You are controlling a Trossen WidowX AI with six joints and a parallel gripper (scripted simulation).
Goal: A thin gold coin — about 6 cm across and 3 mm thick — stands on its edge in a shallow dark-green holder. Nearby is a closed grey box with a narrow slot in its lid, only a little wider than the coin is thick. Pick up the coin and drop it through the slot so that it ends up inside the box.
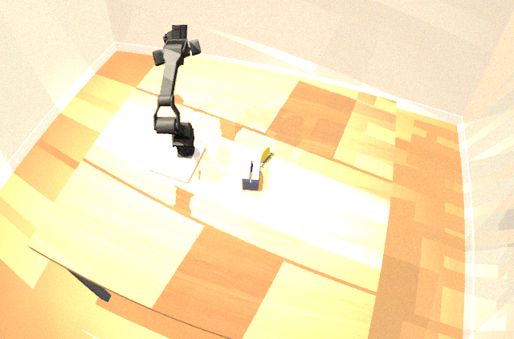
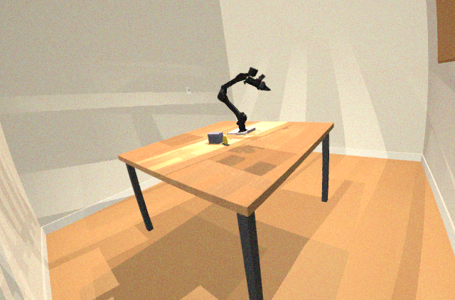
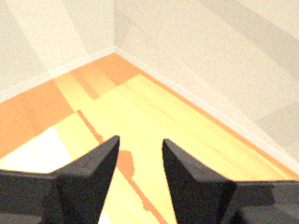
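My gripper tip is 40 cm short of the thin gold coin, 30 cm above it and 24 cm to the left of it.
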